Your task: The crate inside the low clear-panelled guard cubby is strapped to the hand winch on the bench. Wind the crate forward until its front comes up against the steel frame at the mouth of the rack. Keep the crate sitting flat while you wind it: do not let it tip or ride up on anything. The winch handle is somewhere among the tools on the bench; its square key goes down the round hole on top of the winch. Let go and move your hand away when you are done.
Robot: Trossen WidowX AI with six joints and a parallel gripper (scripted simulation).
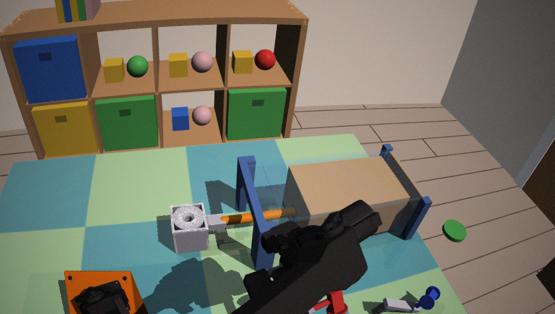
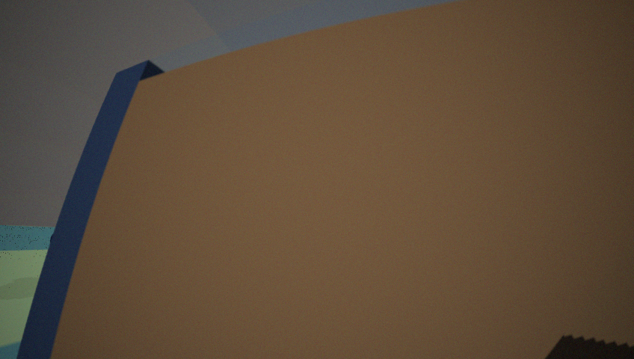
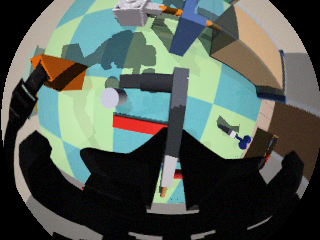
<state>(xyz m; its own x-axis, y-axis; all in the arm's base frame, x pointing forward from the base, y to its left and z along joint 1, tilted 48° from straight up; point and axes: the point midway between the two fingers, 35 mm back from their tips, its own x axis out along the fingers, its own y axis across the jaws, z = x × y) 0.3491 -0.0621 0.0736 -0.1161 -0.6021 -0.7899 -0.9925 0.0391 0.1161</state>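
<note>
Now: gripper tip 10 mm to the left of the crank handle, 10 mm below it and 10 mm short of it. From my gripper tip the other things lie so: grey round object: 170 mm below, 140 mm behind, 10 mm to the left; then blue frame: 300 mm to the left, 100 mm below, 20 mm ahead; then red knob: 50 mm to the right, 40 mm ahead, 20 mm above.
</note>
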